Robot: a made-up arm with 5 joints. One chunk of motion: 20 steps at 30 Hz.
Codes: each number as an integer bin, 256 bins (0 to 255) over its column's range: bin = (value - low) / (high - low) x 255, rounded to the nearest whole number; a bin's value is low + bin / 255 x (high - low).
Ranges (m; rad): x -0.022..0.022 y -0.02..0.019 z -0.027..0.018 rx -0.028..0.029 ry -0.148..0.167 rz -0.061..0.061
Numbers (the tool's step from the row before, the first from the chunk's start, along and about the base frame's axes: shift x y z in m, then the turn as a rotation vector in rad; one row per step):
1: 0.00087 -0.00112 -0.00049 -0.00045 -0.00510 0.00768
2: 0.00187 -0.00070 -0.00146 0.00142 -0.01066 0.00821
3: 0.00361 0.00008 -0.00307 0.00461 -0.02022 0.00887
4: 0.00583 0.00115 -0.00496 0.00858 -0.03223 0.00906
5: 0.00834 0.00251 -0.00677 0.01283 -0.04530 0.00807
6: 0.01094 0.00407 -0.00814 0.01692 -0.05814 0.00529
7: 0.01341 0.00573 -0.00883 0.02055 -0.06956 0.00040
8: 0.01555 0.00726 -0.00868 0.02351 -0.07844 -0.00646
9: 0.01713 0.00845 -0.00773 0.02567 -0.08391 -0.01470
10: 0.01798 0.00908 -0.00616 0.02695 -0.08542 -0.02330
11: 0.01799 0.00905 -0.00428 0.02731 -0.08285 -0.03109
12: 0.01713 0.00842 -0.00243 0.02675 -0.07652 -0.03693
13: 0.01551 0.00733 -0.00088 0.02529 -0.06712 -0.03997
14: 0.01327 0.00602 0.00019 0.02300 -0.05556 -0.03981
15: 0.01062 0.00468 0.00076 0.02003 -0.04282 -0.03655
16: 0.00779 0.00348 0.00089 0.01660 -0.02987 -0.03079
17: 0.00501 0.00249 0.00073 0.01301 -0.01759 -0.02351
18: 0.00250 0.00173 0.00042 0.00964 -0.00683 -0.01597
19: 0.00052 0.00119 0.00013 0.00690 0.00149 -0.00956
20: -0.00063 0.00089 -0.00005 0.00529 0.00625 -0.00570
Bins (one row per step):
1: 133 123 150 123 116 144
2: 138 126 145 132 111 145
3: 148 131 136 146 103 146
4: 161 138 125 164 94 146
5: 176 147 115 183 83 144
6: 191 157 107 201 73 139
7: 205 168 103 217 63 128
8: 218 178 104 230 56 114
9: 227 186 109 240 52 97
10: 232 190 118 246 51 79
11: 232 190 129 247 53 63
12: 227 186 139 245 58 50
13: 217 179 148 238 65 44
14: 204 170 154 228 75 44
15: 189 161 157 215 85 51
16: 173 154 158 200 96 63
17: 157 147 157 183 106 78
18: 142 142 155 168 114 94
19: 131 139 154 156 121 108
20: 124 137 153 149 125 116

